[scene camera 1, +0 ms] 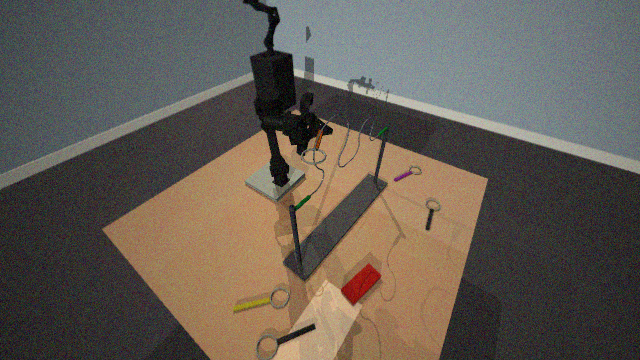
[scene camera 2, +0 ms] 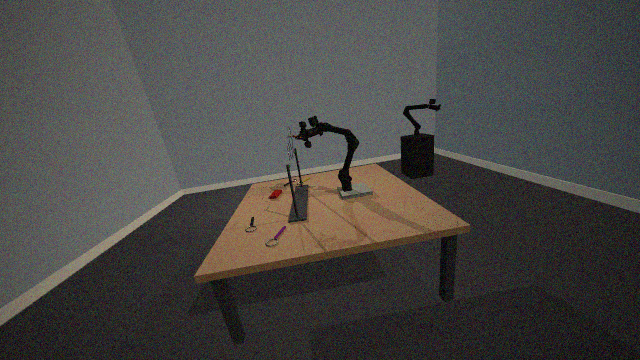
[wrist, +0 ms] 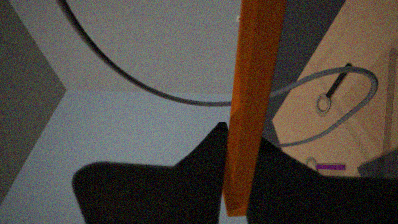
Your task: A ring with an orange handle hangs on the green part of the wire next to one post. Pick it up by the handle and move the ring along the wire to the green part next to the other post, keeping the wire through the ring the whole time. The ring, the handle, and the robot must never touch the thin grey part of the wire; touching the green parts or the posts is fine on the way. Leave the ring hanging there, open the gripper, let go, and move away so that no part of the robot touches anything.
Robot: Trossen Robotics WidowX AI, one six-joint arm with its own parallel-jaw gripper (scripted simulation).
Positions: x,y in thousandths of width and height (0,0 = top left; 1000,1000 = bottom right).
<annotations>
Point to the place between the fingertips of my gripper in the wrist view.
At 577,578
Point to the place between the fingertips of my gripper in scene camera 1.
520,365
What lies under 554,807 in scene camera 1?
A red block.
</annotations>
